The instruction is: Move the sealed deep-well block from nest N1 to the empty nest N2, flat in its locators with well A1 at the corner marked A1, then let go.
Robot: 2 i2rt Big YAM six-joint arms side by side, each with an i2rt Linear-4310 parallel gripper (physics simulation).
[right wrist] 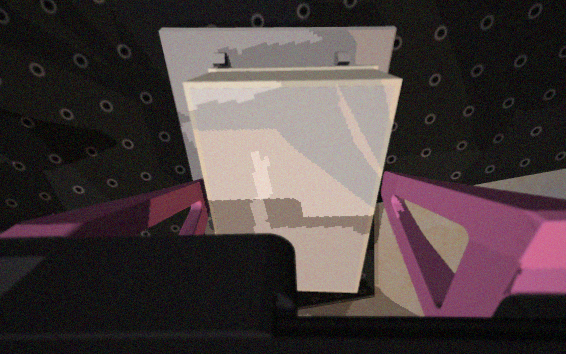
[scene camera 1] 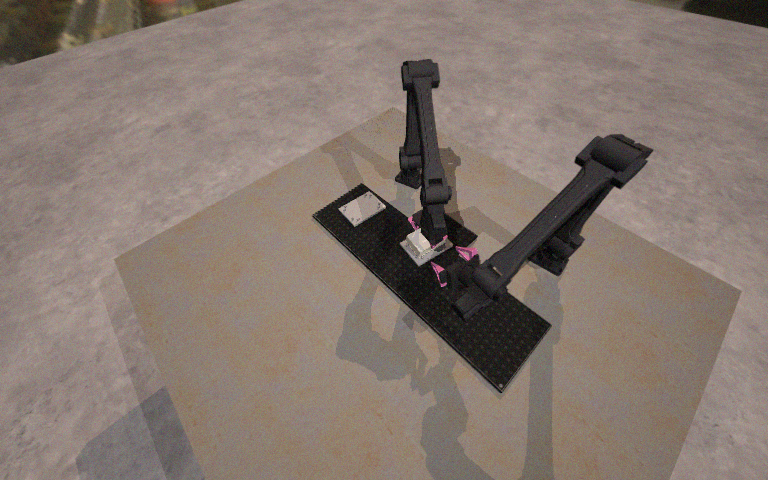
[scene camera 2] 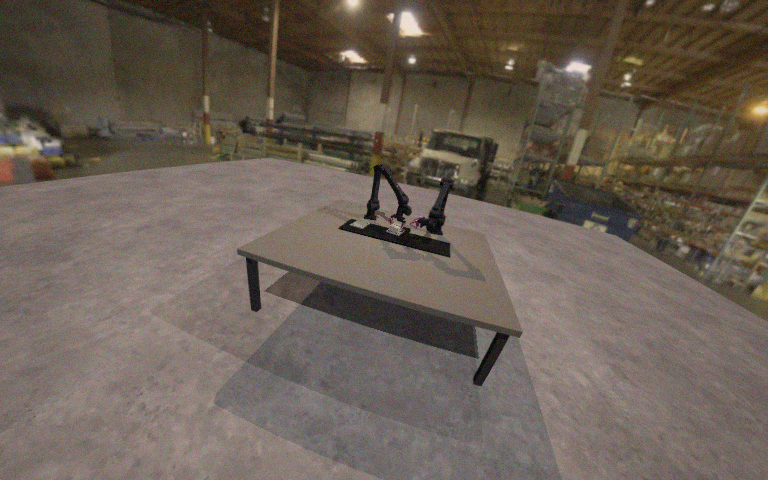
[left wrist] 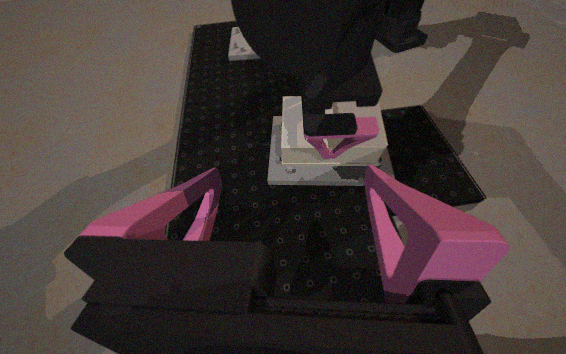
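Where they show: left gripper, fingertip midpoint: [scene camera 1: 443, 255] [scene camera 2: 411, 222] [left wrist: 290, 174]; right gripper, fingertip midpoint: [right wrist: 294, 185] [scene camera 1: 424, 238] [scene camera 2: 395, 227] [left wrist: 324, 126]; left arm's base, link origin: [scene camera 1: 547, 260] [scene camera 2: 436, 232]; right arm's base, link origin: [scene camera 1: 410, 179] [scene camera 2: 370, 218] [left wrist: 392, 36].
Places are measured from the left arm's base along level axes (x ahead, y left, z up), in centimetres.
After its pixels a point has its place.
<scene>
The pale sealed block [scene camera 1: 417, 240] @[z 7.1, x 27.2, y -39.5 cm] [scene camera 2: 396, 225] @[z 7.1, x 23.4, y -38.2 cm] [left wrist: 292, 137] @[z 6.8, x 28.8, y -36.9 cm] [right wrist: 300, 150] @[z 7.1, x 26.5, y -39.4 cm] sits on a light grey nest [scene camera 1: 420, 261] @[z 2.4, x 31.2, y -34.9 cm] [left wrist: 300, 177] @[z 2.5, x 28.7, y -33.7 cm] [right wrist: 175, 55] @[z 2.5, x 31.6, y -34.7 cm]. The other nest [scene camera 1: 362, 208] @[z 2.5, x 25.3, y -69.2 cm] [scene camera 2: 359, 224] @[z 2.5, x 27.0, y -69.9 cm] [left wrist: 240, 47] @[z 3.3, x 31.3, y -66.2 cm] is partly hidden by the right arm in the left wrist view; no block shows on it. My right gripper [scene camera 1: 425, 237] @[z 5.5, x 23.9, y -38.6 cm] [right wrist: 294, 185] @[z 5.5, x 23.9, y -38.6 cm] is open, its pink fingers at opposite sides of the block; whether they touch it is unclear. My left gripper [scene camera 1: 445, 256] @[z 15.3, x 31.9, y -26.4 cm] [left wrist: 290, 174] @[z 15.3, x 31.9, y -26.4 cm] is open and empty, near the block's nest. No A1 mark is readable.
Both nests lie on a black perforated board [scene camera 1: 498, 350] @[z 1.3, x 41.3, y 1.5 cm] [scene camera 2: 430, 246] @[z 0.9, x 39.6, y -7.4 cm] [left wrist: 210, 100] @[z 1.3, x 39.0, y -54.4 cm] on the brown table [scene camera 1: 271, 316] @[z 0.0, x 79.0, y -61.5 cm] [scene camera 2: 339, 266] @[z 0.0, x 98.5, y -65.2 cm]. A short black board section extends beside the block's nest. The two arms come close together around that nest.
</scene>
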